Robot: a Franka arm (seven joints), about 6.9 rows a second.
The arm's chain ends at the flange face. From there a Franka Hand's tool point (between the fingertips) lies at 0.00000 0.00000 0.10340 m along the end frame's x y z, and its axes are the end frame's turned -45 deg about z.
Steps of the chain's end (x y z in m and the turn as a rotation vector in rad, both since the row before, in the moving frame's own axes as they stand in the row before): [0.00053, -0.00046, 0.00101, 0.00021, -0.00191, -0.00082]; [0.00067, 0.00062, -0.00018, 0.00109, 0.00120, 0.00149]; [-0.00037, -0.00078, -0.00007, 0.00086, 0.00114, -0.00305]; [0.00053, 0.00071, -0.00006, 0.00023, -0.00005, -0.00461]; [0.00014, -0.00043, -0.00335, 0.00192, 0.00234, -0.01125]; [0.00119, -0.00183, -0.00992, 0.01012, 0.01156, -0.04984]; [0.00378, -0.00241, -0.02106, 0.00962, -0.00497, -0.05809]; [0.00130, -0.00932, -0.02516, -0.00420, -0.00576, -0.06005]
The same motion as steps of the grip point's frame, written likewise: [0.00058, -0.00011, 0.00101, 0.00150, -0.00120, -0.00082]; [0.00020, 0.00092, -0.00018, -0.00008, 0.00162, 0.00149]; [0.00044, -0.00079, -0.00007, -0.00020, 0.00141, -0.00305]; [-0.00011, 0.00086, -0.00006, 0.00020, 0.00013, -0.00461]; [0.00071, -0.00018, -0.00335, -0.00030, 0.00301, -0.01125]; [0.00372, -0.00039, -0.00993, -0.00102, 0.01533, -0.04984]; [0.00469, -0.00011, -0.02107, 0.01032, 0.00329, -0.05809]; [0.00678, -0.00576, -0.02516, 0.00110, -0.00704, -0.06005]
